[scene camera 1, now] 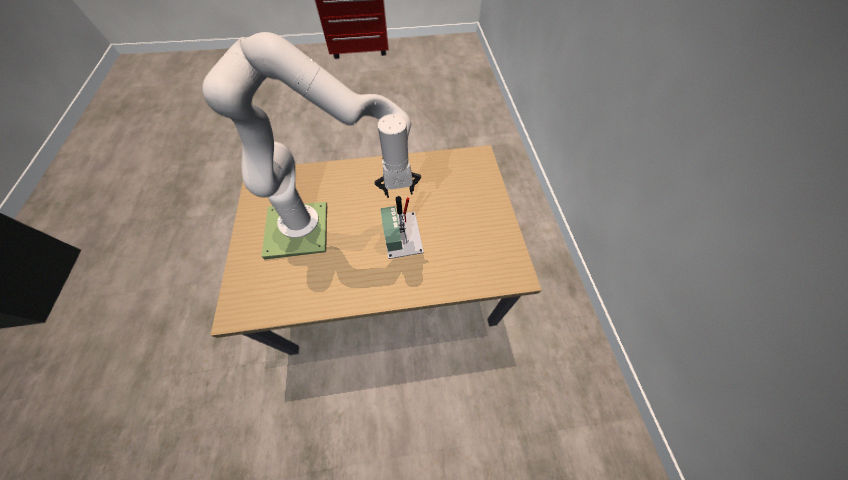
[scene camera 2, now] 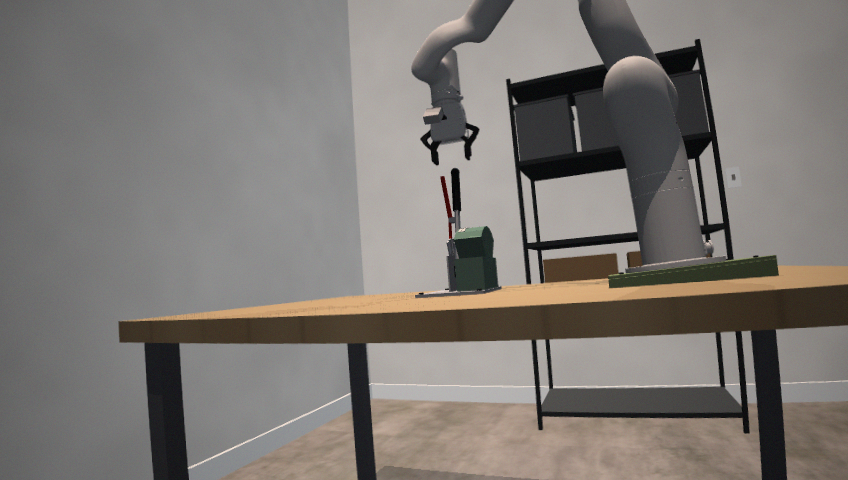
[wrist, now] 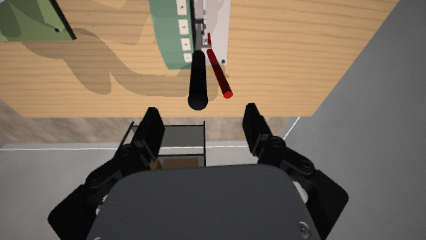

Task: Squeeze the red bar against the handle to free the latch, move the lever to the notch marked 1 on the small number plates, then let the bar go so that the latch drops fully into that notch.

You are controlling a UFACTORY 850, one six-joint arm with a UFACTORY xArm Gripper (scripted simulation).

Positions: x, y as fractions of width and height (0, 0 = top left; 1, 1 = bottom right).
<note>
In view: the gripper (scene camera 1: 0.47, 0.40).
The gripper shows as well in the wrist view (wrist: 0.48, 0.48).
</note>
